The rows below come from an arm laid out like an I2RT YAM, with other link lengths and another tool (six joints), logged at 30 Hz.
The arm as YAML. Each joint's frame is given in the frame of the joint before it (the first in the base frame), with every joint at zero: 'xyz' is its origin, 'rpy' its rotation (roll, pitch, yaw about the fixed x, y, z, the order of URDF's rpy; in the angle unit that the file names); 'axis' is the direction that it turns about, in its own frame. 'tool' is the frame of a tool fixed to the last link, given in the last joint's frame.
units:
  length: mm
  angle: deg
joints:
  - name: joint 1
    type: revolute
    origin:
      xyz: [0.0, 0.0, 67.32]
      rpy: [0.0, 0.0, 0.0]
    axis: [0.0, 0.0, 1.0]
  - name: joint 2
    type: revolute
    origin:
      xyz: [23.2, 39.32, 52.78]
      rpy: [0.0, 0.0, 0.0]
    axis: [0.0, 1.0, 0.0]
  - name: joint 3
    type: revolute
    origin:
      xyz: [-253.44, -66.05, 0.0]
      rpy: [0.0, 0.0, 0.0]
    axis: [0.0, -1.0, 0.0]
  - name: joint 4
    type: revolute
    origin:
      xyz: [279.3, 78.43, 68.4]
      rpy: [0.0, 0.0, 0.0]
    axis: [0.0, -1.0, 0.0]
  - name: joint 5
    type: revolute
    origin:
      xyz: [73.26, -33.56, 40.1]
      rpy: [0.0, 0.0, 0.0]
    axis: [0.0, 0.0, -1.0]
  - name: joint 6
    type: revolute
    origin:
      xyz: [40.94, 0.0, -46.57]
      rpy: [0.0, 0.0, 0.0]
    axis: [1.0, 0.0, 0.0]
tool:
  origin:
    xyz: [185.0, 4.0, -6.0]
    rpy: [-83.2, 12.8, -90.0]
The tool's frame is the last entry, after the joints.
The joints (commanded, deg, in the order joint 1, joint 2, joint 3, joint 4, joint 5, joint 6), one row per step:
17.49, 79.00, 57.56, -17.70, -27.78, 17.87
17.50, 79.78, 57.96, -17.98, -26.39, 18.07
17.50, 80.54, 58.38, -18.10, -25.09, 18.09
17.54, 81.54, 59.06, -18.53, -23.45, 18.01
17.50, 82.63, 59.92, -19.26, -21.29, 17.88
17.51, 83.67, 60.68, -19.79, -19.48, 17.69
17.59, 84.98, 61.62, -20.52, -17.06, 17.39
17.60, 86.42, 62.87, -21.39, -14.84, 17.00
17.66, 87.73, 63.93, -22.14, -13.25, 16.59
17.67, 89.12, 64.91, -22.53, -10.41, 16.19
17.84, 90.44, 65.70, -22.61, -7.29, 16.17
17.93, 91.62, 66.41, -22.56, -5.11, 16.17
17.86, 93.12, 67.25, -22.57, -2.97, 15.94
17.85, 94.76, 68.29, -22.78, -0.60, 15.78
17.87, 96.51, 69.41, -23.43, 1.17, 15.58
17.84, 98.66, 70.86, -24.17, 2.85, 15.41
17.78, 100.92, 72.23, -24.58, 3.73, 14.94
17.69, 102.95, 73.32, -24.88, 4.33, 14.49
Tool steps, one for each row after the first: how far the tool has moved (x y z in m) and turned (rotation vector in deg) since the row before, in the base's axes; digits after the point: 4 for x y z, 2 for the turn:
0.0043, -0.0036, -0.0052, -0.94, 0.49, -1.18
0.0046, -0.0033, -0.0042, -0.93, 0.20, -1.01
0.0052, -0.0041, -0.0054, -1.29, 0.35, -1.16
0.0063, -0.0066, -0.0062, -1.72, 0.41, -1.58
0.0053, -0.0052, -0.0055, -1.51, 0.30, -1.21
0.0061, -0.0068, -0.0073, -2.08, 0.40, -1.48
0.0065, -0.0067, -0.0060, -2.02, 0.36, -1.31
0.0044, -0.0044, -0.0056, -1.62, 0.43, -0.77
0.0075, -0.0090, -0.0065, -2.43, -0.02, -1.67
0.0073, -0.0088, -0.0063, -2.37, -0.12, -1.94
0.0060, -0.0062, -0.0047, -1.66, -0.09, -1.38
0.0064, -0.0074, -0.0064, -1.86, 0.09, -1.33
0.0064, -0.0079, -0.0065, -2.05, 0.19, -1.45
0.0038, -0.0059, -0.0081, -1.80, 0.76, -0.97
0.0045, -0.0058, -0.0091, -1.79, 0.94, -0.95
0.0042, -0.0029, -0.0099, -1.34, 0.96, -0.22
0.0030, -0.0024, -0.0100, -1.10, 0.98, -0.08

